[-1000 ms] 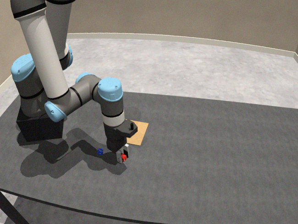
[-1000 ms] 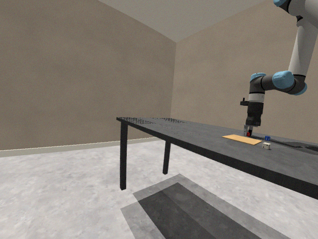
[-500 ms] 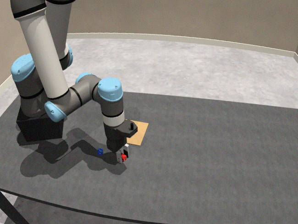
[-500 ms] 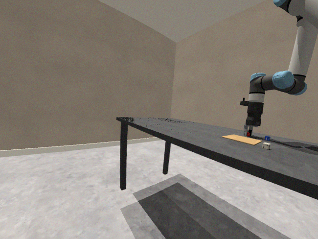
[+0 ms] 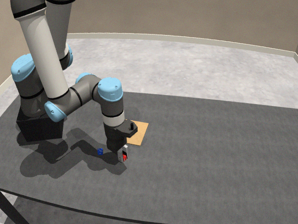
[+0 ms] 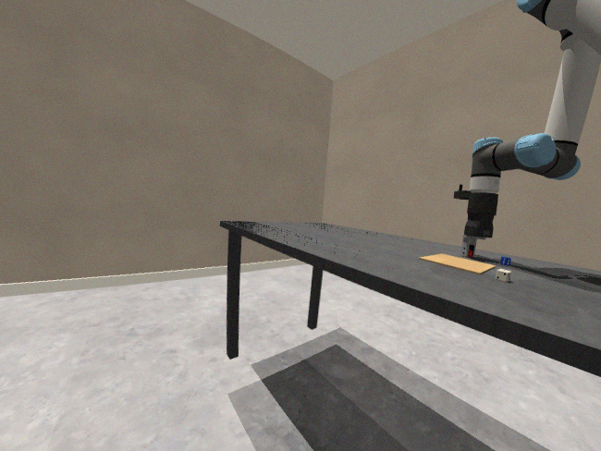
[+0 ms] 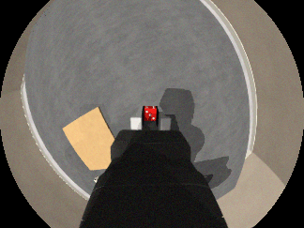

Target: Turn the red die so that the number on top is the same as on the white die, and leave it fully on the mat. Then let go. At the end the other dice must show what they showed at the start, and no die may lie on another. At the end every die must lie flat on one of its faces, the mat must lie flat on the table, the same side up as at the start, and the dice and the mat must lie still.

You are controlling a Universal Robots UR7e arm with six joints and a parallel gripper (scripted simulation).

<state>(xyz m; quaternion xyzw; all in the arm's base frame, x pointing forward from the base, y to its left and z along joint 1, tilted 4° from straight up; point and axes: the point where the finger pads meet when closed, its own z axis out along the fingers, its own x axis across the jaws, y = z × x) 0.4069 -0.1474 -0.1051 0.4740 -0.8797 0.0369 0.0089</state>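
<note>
Right now the red die is 10 mm below my hand. From my hand the other things lie so: blue die (100 mm behind, 20 mm to the left, 10 mm below); white die (90 mm behind, 240 mm to the left, 10 mm below); tan mat (160 mm to the left, 20 mm below).
</note>
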